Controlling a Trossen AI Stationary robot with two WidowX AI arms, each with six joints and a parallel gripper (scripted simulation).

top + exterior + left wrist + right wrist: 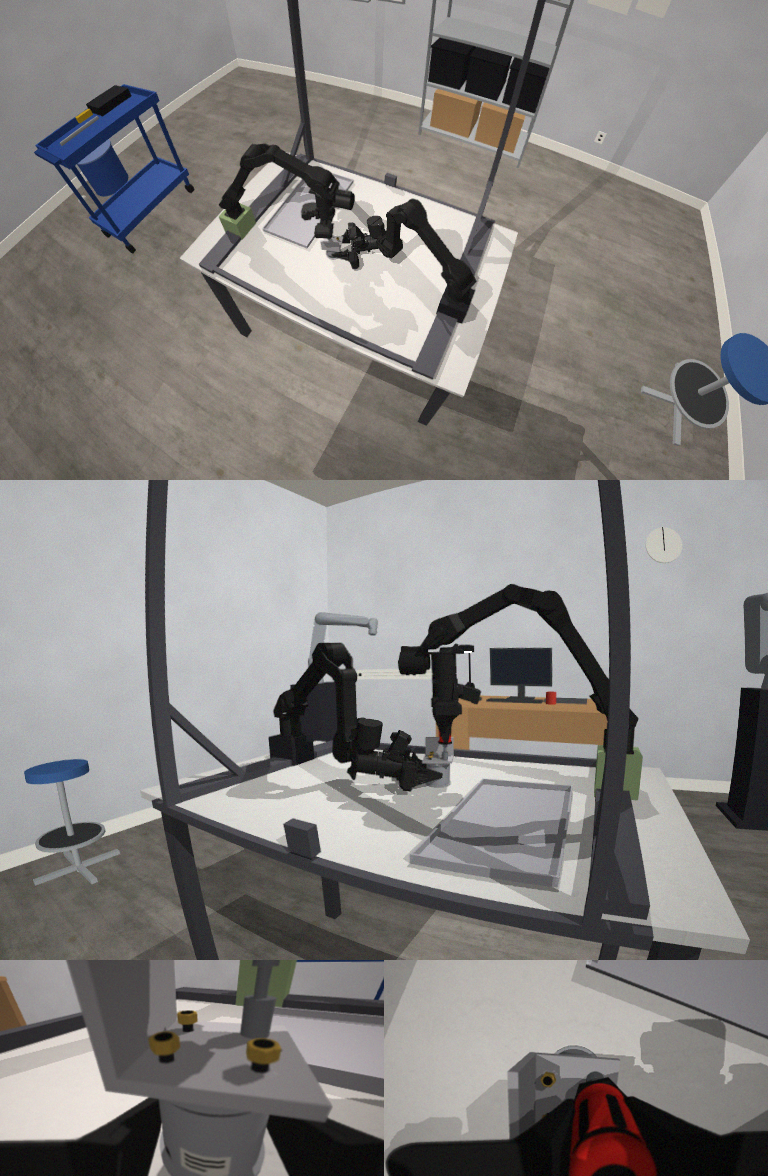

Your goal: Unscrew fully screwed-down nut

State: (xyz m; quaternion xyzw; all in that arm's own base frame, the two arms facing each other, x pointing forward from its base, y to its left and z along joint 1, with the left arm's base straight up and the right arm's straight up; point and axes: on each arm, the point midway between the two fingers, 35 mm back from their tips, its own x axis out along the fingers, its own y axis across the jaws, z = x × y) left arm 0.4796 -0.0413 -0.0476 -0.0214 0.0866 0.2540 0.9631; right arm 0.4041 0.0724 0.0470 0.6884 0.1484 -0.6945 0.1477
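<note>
Now: the red-handled nut driver 3 cm below my right hand. From my right hand the other things lie so: l-shaped bracket: 1 cm ahead, 2 cm to the left, 7 cm below; grey joint module: 1 cm ahead, 2 cm to the left, 11 cm below; shallow grey tray: 18 cm behind, 19 cm to the right, 14 cm below.
Right now the grey joint module is 1 cm ahead of my left hand and 3 cm to the right of it. From my left hand the other things lie so: l-shaped bracket: 1 cm ahead, 3 cm to the right, 4 cm above; red-handled nut driver: 5 cm to the right, 8 cm above; shallow grey tray: 17 cm behind, 24 cm to the right, 3 cm below.
</note>
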